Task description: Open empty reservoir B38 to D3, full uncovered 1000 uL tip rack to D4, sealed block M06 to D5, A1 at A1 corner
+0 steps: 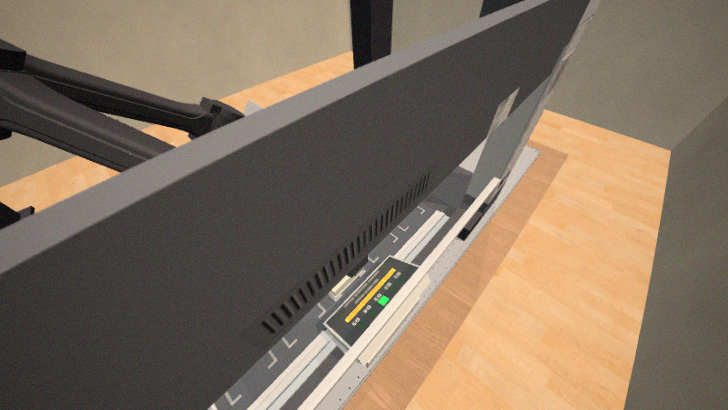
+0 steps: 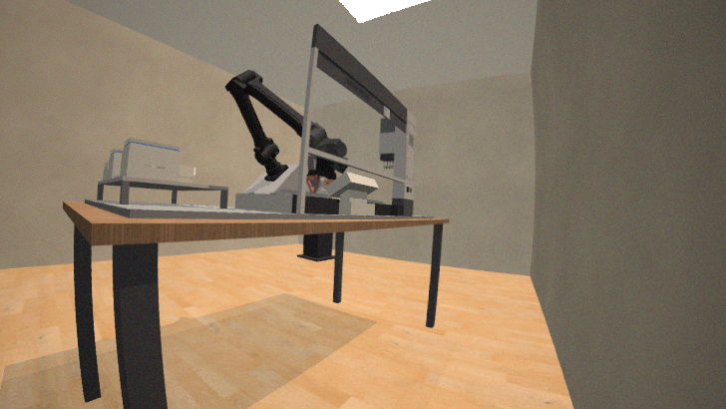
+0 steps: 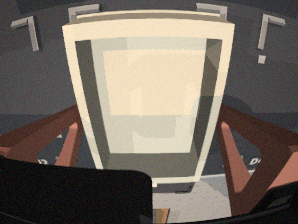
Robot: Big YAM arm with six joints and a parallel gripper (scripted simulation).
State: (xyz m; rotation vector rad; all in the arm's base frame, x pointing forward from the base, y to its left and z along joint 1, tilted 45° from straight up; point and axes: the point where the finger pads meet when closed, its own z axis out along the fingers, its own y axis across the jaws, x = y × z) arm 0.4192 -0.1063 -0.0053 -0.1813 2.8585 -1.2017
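Now: the cream one-well reservoir 1 cm below my hand. Round my hand: tall frame post: 29 cm to the right, 22 cm ahead, 16 cm above; regrip nest rg: 16 cm behind, 7 cm below, 2 cm to the right; rg label: 16 cm behind, 6 cm below, 2 cm to the right.
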